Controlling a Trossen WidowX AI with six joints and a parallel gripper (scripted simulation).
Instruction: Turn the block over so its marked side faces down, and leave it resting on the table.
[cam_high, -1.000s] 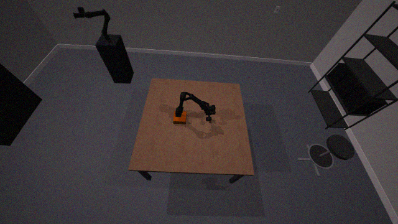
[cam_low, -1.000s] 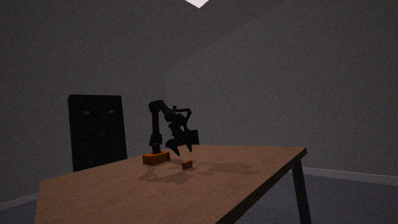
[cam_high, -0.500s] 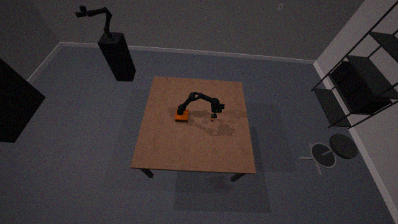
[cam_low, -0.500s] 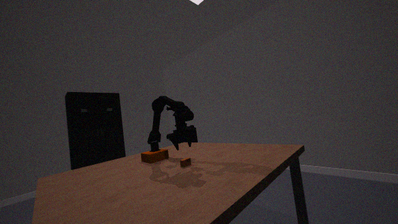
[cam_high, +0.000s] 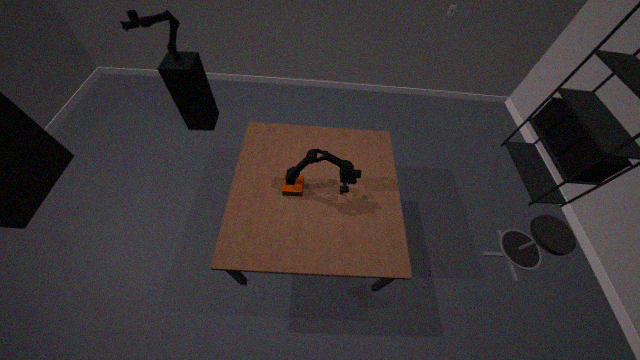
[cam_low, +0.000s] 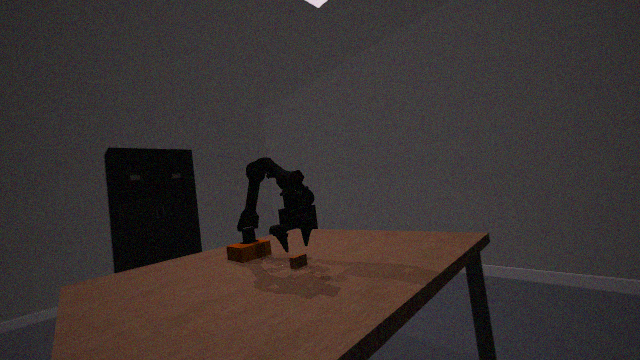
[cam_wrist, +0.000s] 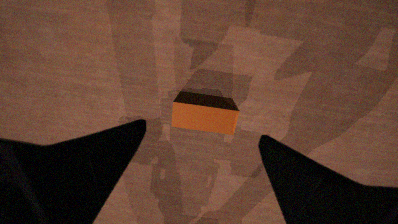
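The orange block is 10 mm behind my gripper tip and 40 mm below it.
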